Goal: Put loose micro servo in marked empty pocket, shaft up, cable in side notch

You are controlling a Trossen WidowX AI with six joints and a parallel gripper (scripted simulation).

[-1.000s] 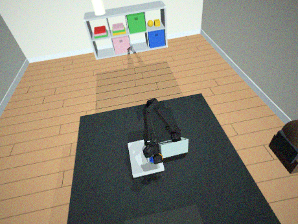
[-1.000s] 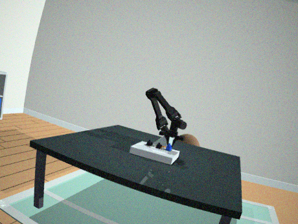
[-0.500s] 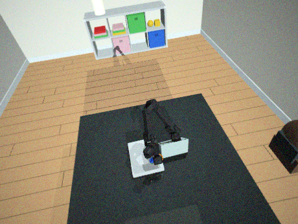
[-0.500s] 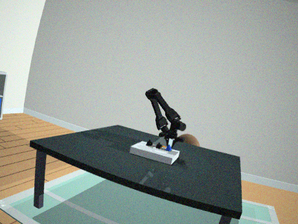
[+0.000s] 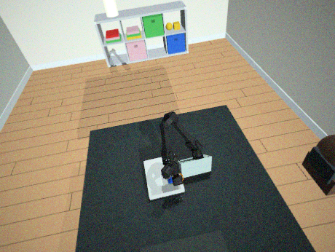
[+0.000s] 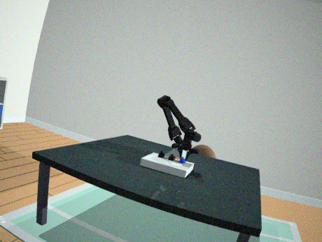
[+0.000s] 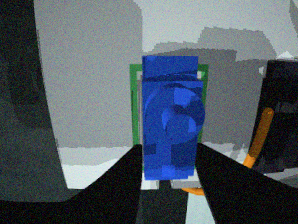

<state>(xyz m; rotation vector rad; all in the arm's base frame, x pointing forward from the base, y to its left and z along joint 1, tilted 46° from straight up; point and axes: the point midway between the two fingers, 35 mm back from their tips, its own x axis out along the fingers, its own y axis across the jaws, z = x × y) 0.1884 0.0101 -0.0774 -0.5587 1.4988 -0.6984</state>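
Right now my gripper tip is 12 cm short of the white deck, 8 cm to the left of it and 3 cm above it.
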